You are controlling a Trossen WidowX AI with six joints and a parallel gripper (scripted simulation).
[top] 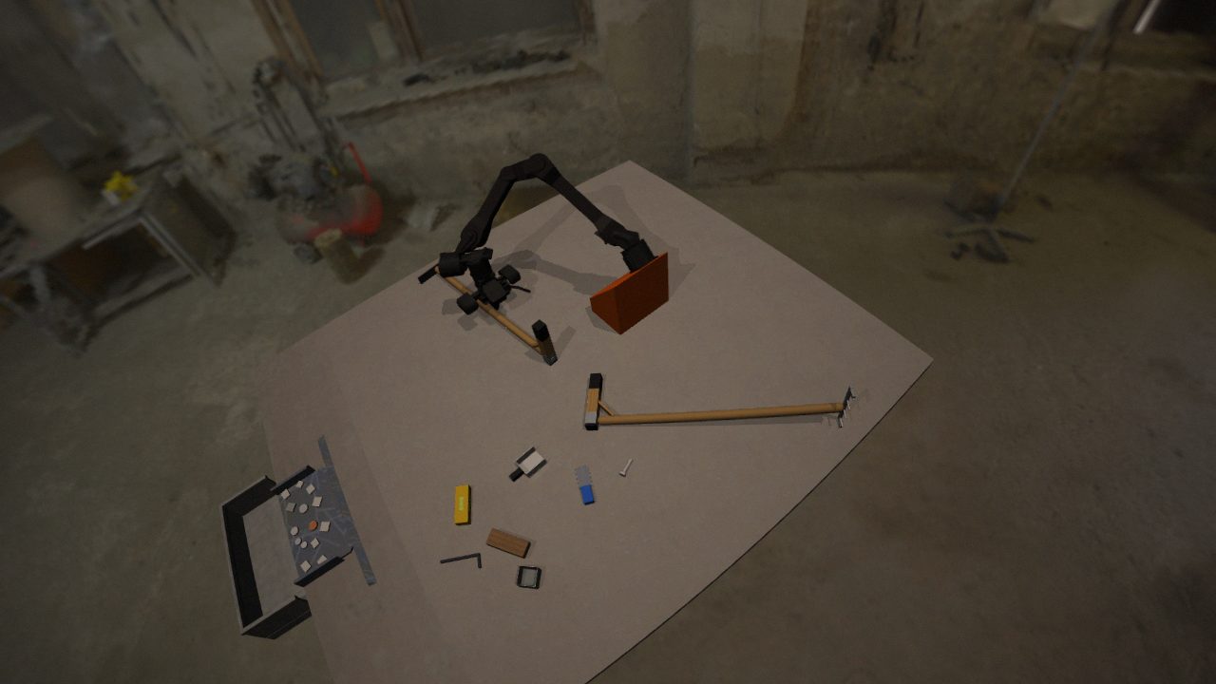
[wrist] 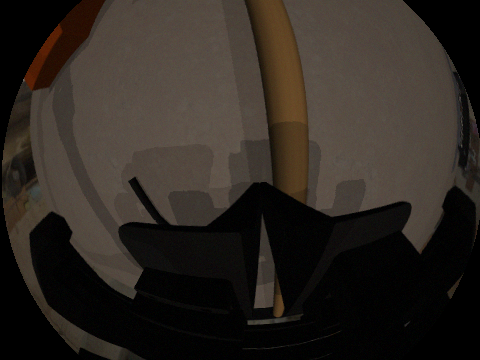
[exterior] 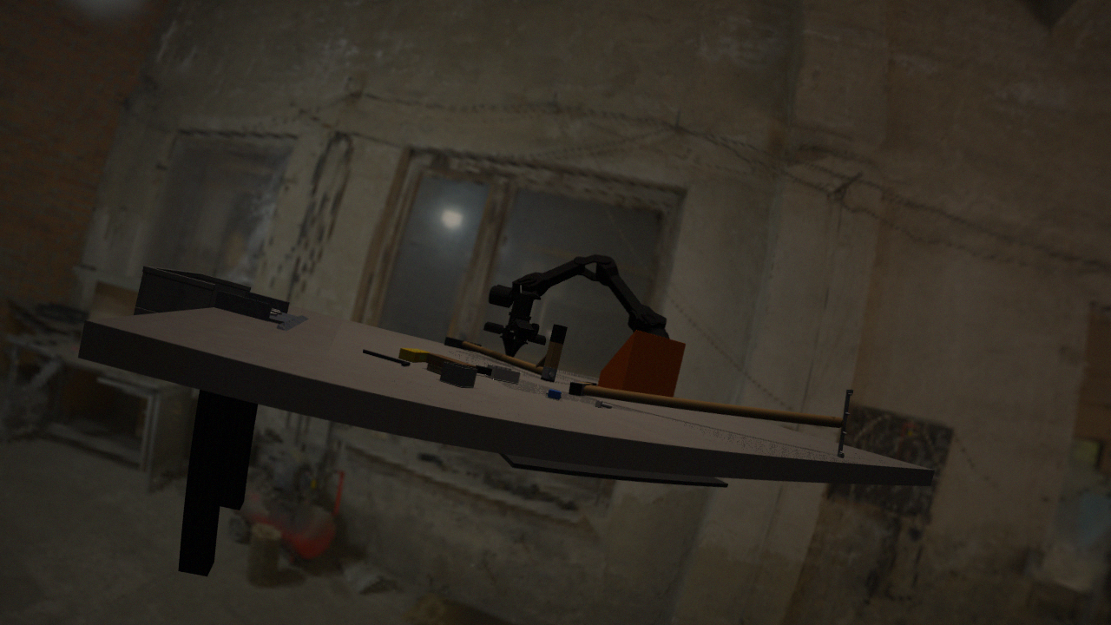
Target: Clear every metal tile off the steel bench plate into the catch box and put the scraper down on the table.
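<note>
Now: gripper tip 2 cm short of the wooden-shafted scraper, 2 cm to the left of it and 5 cm below it. Round my gripper tip: yellow block (38 cm ahead, 45 cm to the left); long-handled tool (20 cm behind, 65 cm to the left, 3 cm above); blue piece (14 cm ahead, 59 cm to the left, 1 cm below).
</note>
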